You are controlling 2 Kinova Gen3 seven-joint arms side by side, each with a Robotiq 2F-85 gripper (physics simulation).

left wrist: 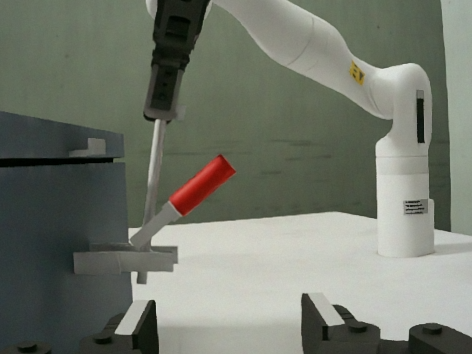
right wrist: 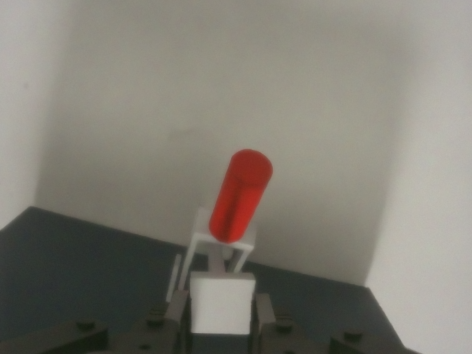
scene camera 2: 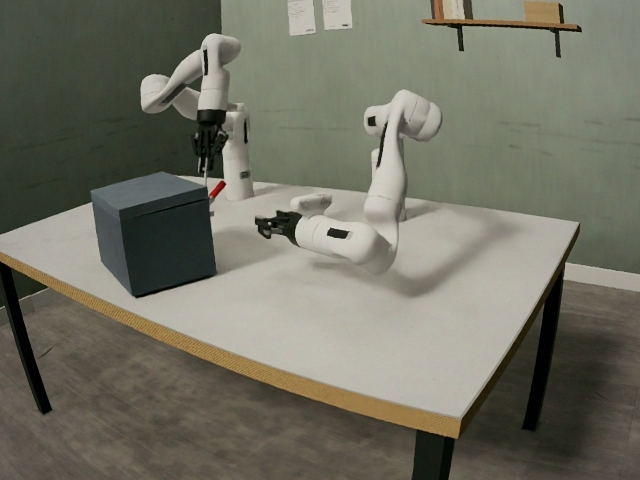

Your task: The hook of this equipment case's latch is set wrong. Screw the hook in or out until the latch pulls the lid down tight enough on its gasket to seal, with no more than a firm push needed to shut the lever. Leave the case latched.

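Frame: origin at the left arm's base, x back, y down, z right, level; centimetres.
Seen in the pictures: left gripper, between the fingertips: (left wrist: 229,323) (scene camera 2: 266,216); right gripper, between the fingertips: (left wrist: 156,120) (right wrist: 221,317) (scene camera 2: 205,173); right arm's base, origin of its link: (left wrist: 403,252) (scene camera 2: 239,197).
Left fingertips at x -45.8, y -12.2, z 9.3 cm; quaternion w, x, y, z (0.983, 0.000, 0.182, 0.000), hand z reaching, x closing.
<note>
Offsets run from my left fingertips to a thing's top centre. "pt": to the spot under its first point. Level surfaces: height alone.
The blue-grey case (scene camera 2: 168,253) (left wrist: 55,215) has its lid (scene camera 2: 147,192) (left wrist: 50,137) on, with a dark gap beneath the lid in the left wrist view. A small catch {pt dx -1.8, dy -6.9, dz +21.2 cm} (left wrist: 96,147) sits on the lid's edge. The latch bracket {pt dx -0.5, dy +1.4, dz +19.7 cm} (left wrist: 122,261) is lower on the case side. Its red-handled lever {dx +5.6, dy -6.1, dz +18.7 cm} (scene camera 2: 217,189) (left wrist: 202,185) (right wrist: 241,196) slants up and outward. The hook's rod {dx +2.6, dy -10.0, dz +20.2 cm} (left wrist: 155,175) stands nearly upright through the bracket, apart from the catch. My right gripper (scene camera 2: 205,167) (left wrist: 156,120) is shut on the hook's pale head {pt dx +3.8, dy -9.8, dz +19.7 cm} (right wrist: 222,303). My left gripper (scene camera 2: 262,226) (left wrist: 229,323) is open, away from the case.
The case stands on the white table {dy +12.3 cm} (scene camera 2: 320,320) near its left end. The right arm's base (scene camera 2: 236,165) (left wrist: 405,210) stands behind it. The left arm (scene camera 2: 356,242) reaches low over the table's middle. A wall shelf (scene camera 2: 501,24) hangs at the back.
</note>
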